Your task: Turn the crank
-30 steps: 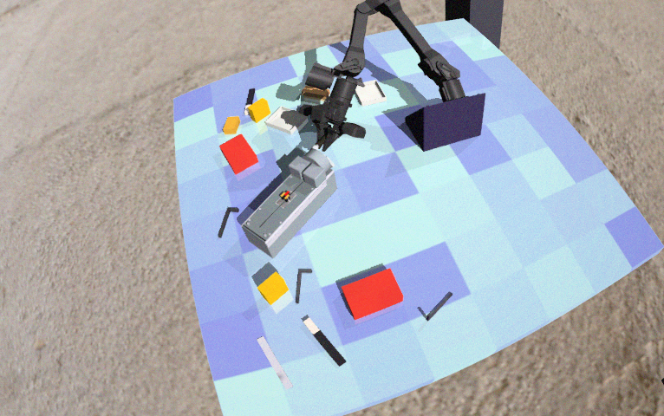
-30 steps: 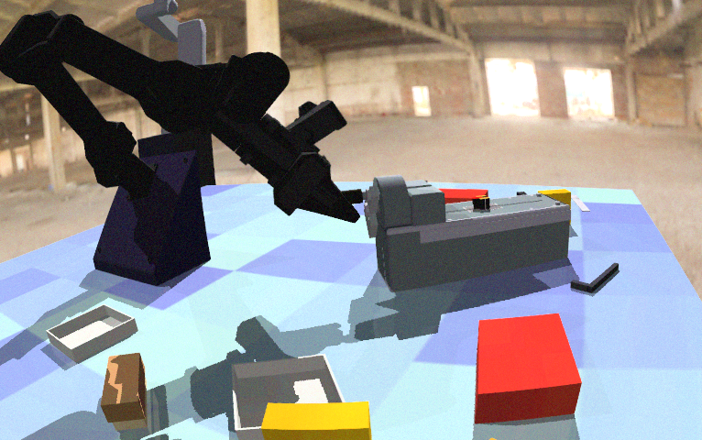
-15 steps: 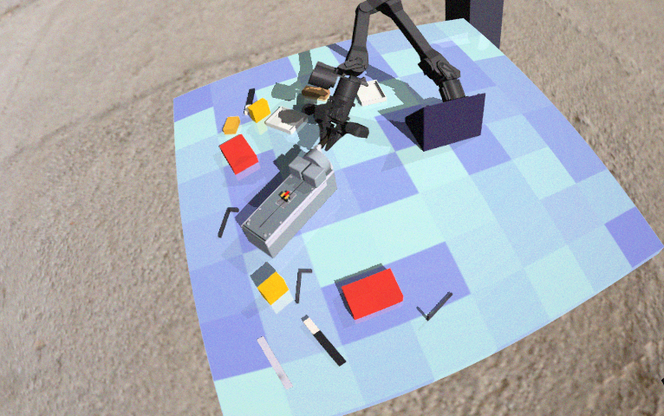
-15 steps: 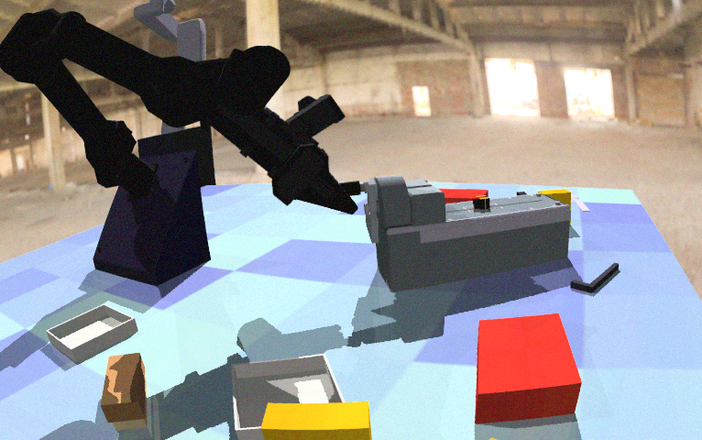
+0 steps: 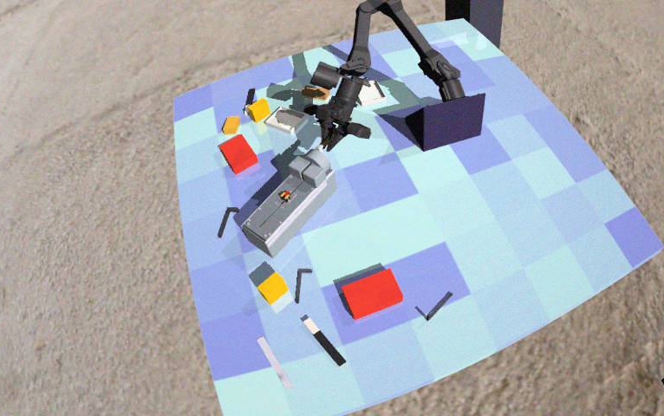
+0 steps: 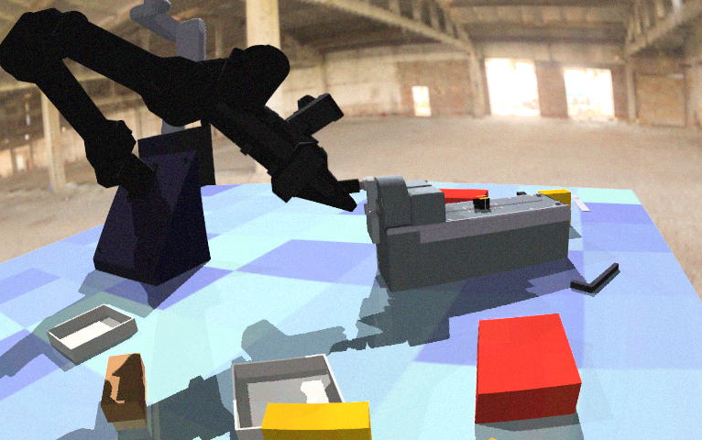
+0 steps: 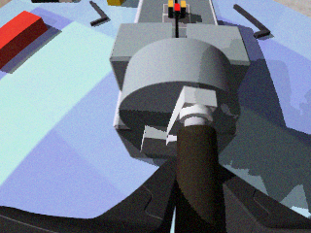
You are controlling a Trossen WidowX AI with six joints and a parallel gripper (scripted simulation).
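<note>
My gripper tip is now 20 mm below the dark crank handle, 10 mm to the left of it and 10 mm past it. Also, from my gripper tip: red pointer 130 mm ahead, 90 mm to the left, 10 mm below; tan block 340 mm to the right, 80 mm below, 80 mm behind.
</note>
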